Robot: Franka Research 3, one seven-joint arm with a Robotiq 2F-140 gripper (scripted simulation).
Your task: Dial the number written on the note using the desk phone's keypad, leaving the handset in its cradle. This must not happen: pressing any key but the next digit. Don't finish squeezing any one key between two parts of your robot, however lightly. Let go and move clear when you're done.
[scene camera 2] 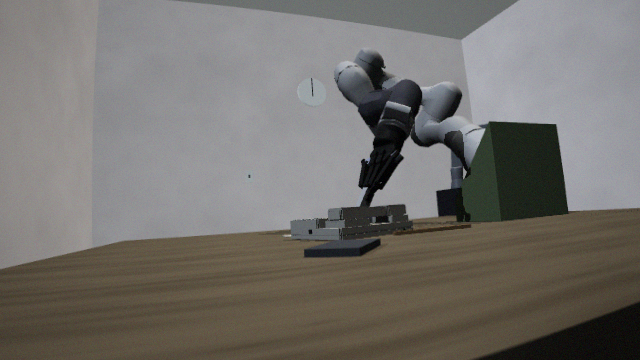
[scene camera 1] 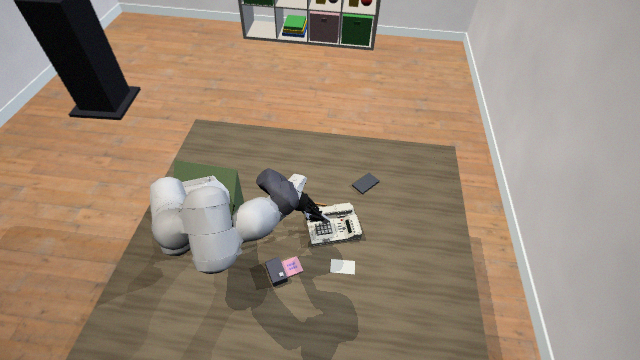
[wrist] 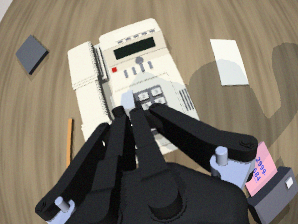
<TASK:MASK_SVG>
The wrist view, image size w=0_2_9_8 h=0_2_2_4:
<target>my gripper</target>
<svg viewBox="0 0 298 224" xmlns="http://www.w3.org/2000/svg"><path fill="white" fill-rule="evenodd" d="M35 207L35 213L48 224L250 224L248 201L242 190L245 184L253 177L258 141L251 135L219 130L162 103L153 103L148 107L149 110L143 110L140 101L136 101L133 91L130 90L121 94L120 106L111 110L114 122L110 125L108 122L103 122L96 127L57 184ZM151 129L156 128L158 133L198 165L210 172L211 176L178 163L166 162Z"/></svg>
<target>handset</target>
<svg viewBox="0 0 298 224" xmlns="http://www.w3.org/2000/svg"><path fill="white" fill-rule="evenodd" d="M91 42L85 42L68 51L72 88L77 94L83 121L81 129L85 142L100 123L108 122L110 125L114 122L102 86L102 77L104 75L98 52Z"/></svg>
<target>white paper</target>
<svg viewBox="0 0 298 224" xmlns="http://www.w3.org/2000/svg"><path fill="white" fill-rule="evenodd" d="M210 39L221 86L248 85L248 79L236 41Z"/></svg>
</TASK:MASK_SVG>
